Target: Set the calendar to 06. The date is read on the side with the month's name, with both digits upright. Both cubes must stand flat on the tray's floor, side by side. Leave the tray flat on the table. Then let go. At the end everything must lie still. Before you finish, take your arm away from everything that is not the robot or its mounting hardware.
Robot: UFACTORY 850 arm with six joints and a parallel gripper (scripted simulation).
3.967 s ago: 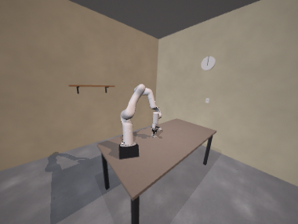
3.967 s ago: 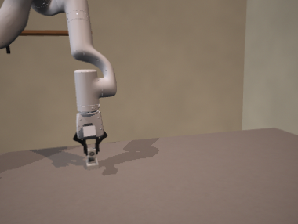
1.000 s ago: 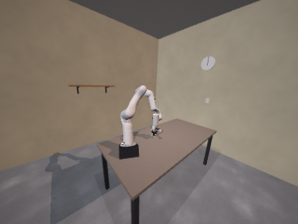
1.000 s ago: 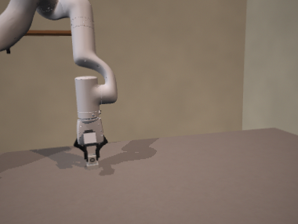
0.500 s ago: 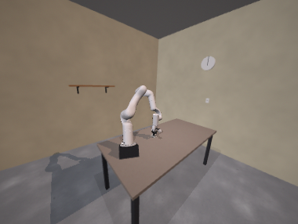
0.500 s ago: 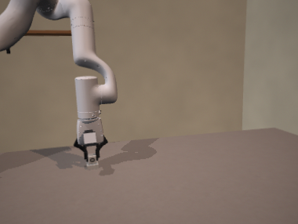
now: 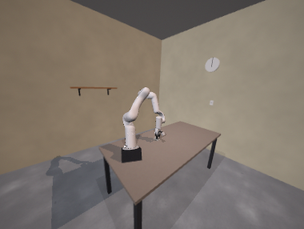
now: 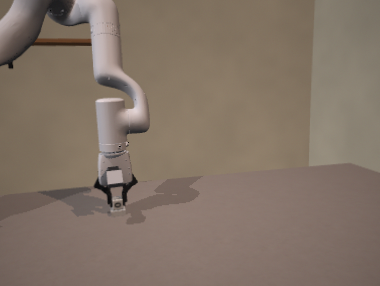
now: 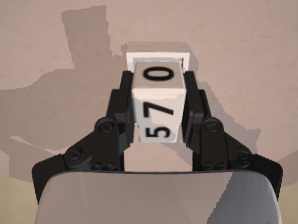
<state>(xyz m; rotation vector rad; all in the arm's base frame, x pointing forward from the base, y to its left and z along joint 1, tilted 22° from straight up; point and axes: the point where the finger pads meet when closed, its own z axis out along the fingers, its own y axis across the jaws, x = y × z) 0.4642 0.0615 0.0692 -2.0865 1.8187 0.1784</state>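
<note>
My gripper is now 2 cm to the right of the white calendar tray and 4 cm above it. Round my hand: white number cube: 1 cm behind, 3 cm to the left, 2 cm below.
</note>
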